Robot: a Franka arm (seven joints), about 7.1 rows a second.
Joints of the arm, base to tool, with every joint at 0 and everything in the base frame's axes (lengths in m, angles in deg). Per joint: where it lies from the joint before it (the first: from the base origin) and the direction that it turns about. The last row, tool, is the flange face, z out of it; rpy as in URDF.
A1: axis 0 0 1 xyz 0 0 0.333
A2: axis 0 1 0 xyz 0 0 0
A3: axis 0 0 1 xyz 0 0 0.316
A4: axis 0 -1 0 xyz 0.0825 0 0
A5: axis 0 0 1 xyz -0.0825 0 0.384
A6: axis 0 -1 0 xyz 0 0 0
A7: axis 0 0 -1 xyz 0.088 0 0
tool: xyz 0 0 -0.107 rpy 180 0 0
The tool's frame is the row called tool.
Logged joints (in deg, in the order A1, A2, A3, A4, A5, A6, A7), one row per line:
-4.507, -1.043, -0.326, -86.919, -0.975, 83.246, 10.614
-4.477, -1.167, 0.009, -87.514, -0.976, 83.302, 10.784
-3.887, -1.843, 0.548, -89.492, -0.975, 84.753, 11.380
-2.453, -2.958, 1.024, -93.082, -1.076, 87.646, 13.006
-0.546, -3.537, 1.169, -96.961, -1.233, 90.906, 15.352
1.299, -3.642, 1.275, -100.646, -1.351, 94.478, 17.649
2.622, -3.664, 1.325, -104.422, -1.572, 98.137, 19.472
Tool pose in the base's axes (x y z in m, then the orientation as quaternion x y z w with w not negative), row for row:
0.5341, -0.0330, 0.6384, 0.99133, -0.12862, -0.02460, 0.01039
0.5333, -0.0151, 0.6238, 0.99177, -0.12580, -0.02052, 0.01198
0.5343, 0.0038, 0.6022, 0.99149, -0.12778, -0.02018, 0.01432
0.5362, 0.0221, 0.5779, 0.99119, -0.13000, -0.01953, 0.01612
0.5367, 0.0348, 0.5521, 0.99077, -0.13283, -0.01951, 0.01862
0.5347, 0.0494, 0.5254, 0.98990, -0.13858, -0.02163, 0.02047
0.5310, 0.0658, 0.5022, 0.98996, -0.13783, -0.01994, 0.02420
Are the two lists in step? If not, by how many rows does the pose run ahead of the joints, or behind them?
The pose runs 2 rows ahead of the joints: the pose in row i belongs to the joints in row i + 2.
